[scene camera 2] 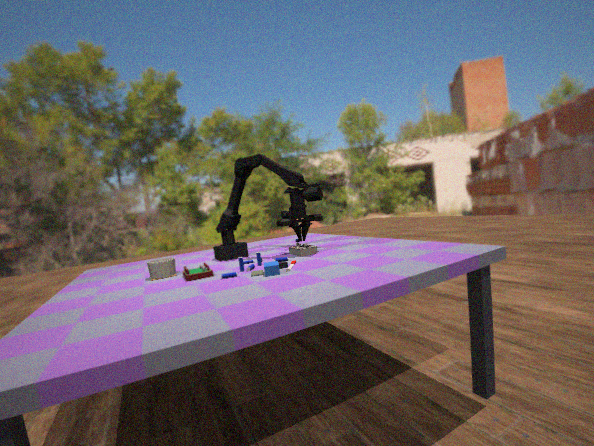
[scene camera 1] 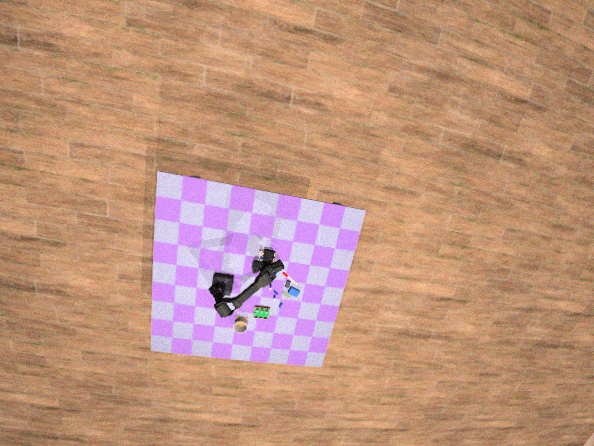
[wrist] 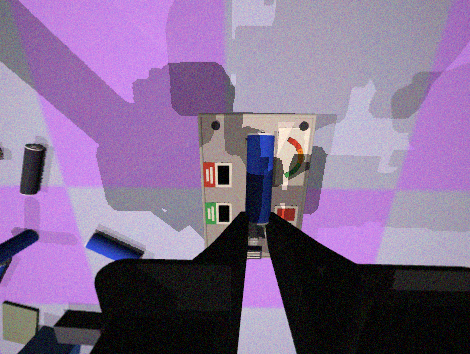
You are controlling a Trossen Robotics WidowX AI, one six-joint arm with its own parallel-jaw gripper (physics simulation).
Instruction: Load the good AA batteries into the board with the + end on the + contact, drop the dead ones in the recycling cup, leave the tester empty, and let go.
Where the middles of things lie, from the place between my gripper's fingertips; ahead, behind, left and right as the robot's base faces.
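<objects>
The battery tester [wrist: 222, 136] is 30 mm below my hand and 10 mm behind it. As for the olive block [wrist: 26, 318], it sits 50 mm below my hand, 280 mm to the right of it and 160 mm ahead of it, while the dark block [wrist: 74, 324] is 40 mm below my hand, 190 mm to the right of it and 160 mm ahead.
</objects>
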